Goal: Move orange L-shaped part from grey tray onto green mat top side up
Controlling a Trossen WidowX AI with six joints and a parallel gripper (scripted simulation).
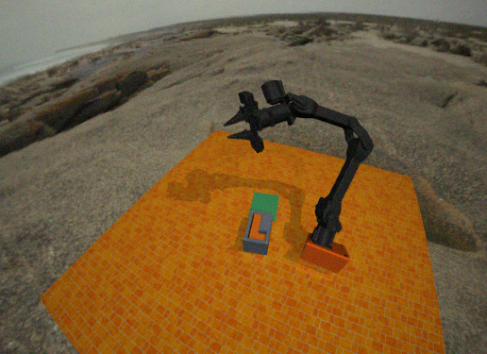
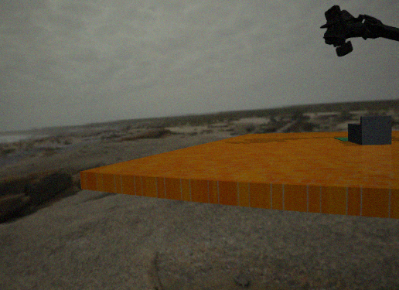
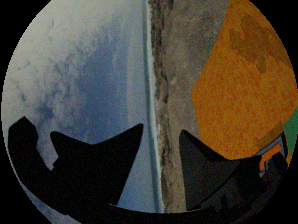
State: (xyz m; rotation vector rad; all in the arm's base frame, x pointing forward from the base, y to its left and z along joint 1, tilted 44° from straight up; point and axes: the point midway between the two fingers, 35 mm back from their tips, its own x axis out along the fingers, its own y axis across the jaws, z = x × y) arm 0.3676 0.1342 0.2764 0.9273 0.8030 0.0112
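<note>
My gripper tip is now 14 cm past the orange L-shaped part, 8 cm to the right of it and 36 cm above it. Round my gripper tip: green mat 11 cm behind, 8 cm to the right, 42 cm below.
</note>
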